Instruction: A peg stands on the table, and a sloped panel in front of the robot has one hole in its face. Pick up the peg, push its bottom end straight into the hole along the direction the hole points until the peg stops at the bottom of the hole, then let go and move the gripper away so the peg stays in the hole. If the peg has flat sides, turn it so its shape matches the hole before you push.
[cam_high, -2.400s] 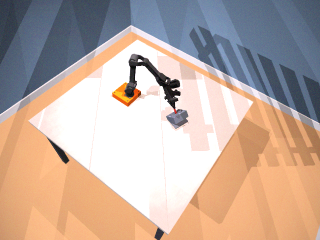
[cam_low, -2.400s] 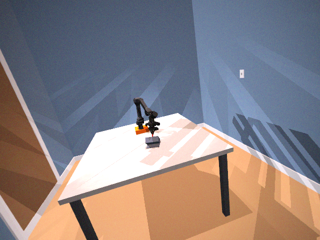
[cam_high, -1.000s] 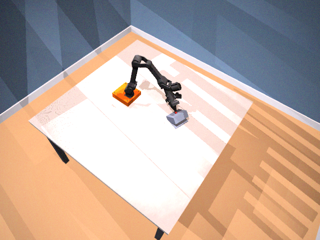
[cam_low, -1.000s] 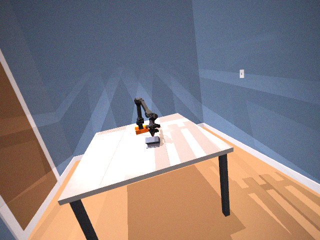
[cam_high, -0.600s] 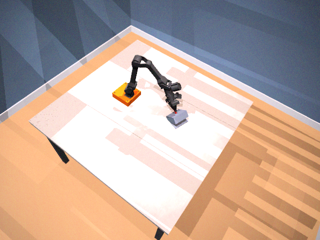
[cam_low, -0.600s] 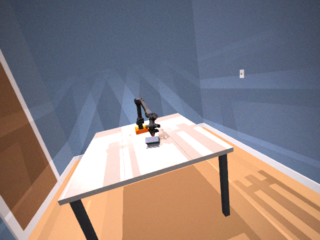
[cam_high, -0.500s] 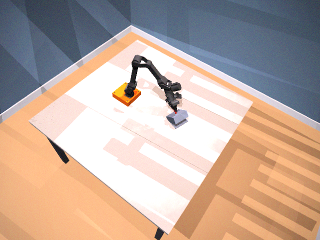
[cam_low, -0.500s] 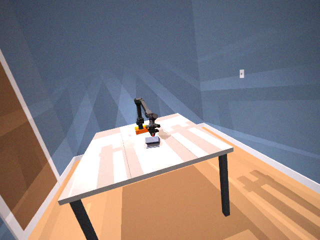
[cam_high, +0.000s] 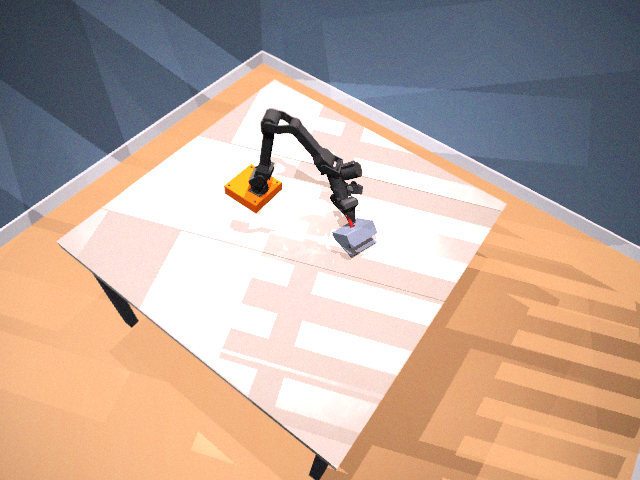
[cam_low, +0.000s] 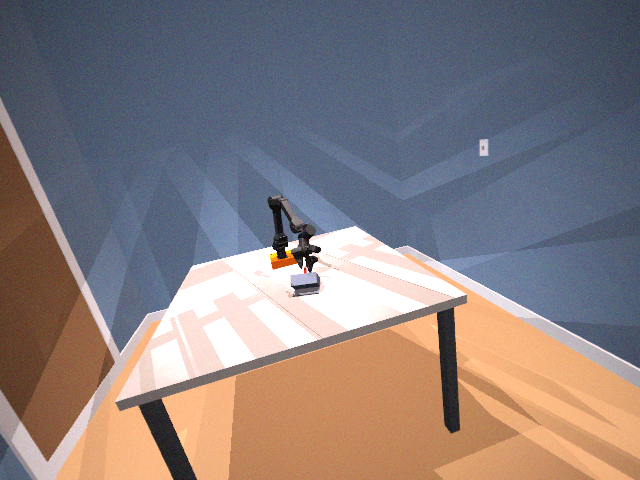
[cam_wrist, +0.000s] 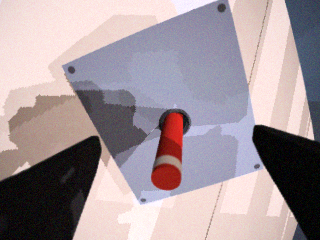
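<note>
Right now the round red peg is 10 mm behind my gripper tip. The rest, counted from my gripper tip: grey sloped panel 30 mm ahead, 20 mm to the right, 40 mm below.
</note>
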